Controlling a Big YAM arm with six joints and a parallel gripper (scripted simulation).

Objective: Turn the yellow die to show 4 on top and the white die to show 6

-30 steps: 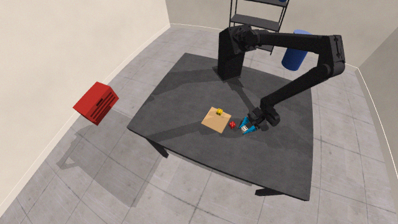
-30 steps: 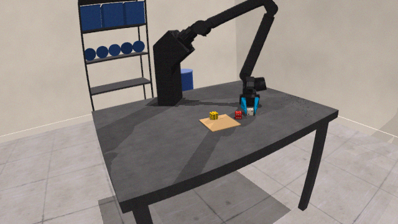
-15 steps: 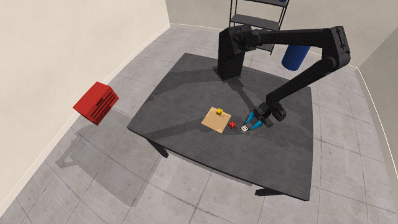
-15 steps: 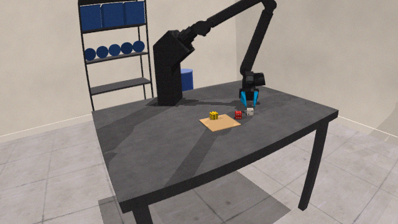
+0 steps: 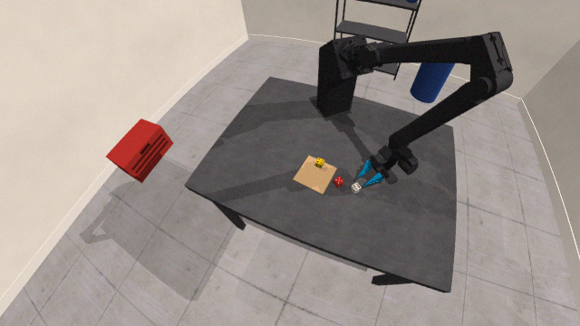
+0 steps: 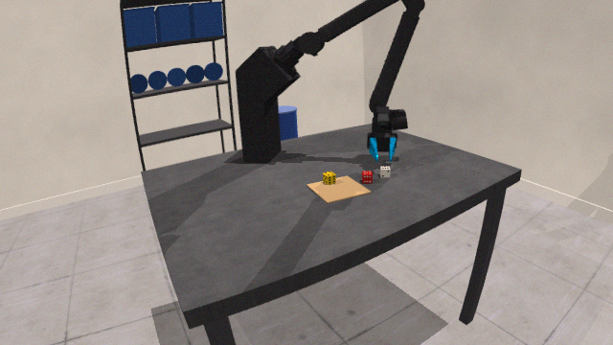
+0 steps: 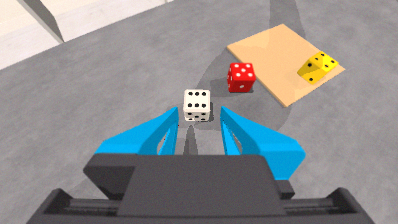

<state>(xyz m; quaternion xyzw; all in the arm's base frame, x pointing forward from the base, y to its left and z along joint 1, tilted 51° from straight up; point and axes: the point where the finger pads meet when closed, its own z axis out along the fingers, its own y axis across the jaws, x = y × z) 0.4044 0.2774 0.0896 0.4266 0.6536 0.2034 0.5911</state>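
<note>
Now: the white die 30 mm below my hand, 30 mm ahead of it and 10 mm to the right of it. From my hand the other things lie so: tan mat 180 mm to the right, 70 mm ahead, 50 mm below; then red die 80 mm to the right, 50 mm ahead, 30 mm below; then yellow die 190 mm to the right, 30 mm below, 20 mm ahead.
</note>
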